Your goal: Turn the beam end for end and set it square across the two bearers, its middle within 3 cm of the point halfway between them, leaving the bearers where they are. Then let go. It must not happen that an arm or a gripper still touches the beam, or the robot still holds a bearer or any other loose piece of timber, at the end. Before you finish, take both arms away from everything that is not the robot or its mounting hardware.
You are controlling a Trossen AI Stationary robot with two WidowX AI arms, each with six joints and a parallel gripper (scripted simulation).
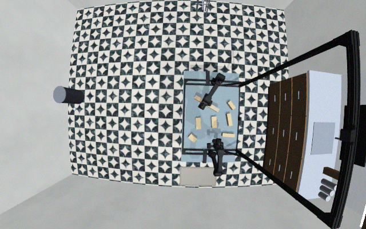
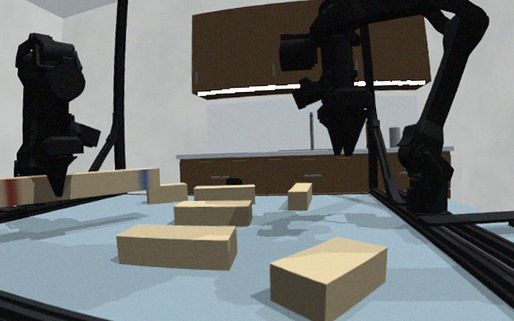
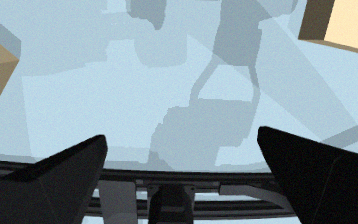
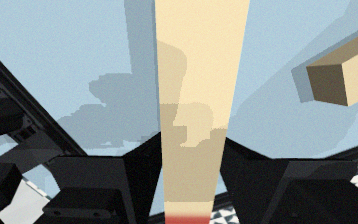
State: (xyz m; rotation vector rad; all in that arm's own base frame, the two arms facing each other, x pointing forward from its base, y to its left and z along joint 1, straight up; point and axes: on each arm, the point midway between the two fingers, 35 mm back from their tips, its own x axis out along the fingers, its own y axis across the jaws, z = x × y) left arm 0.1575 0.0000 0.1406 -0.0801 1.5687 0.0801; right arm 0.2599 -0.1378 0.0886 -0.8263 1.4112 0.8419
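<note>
Now: the beam 4 cm behind my right hand, 2 cm to the left of it and 2 cm below it.
</note>
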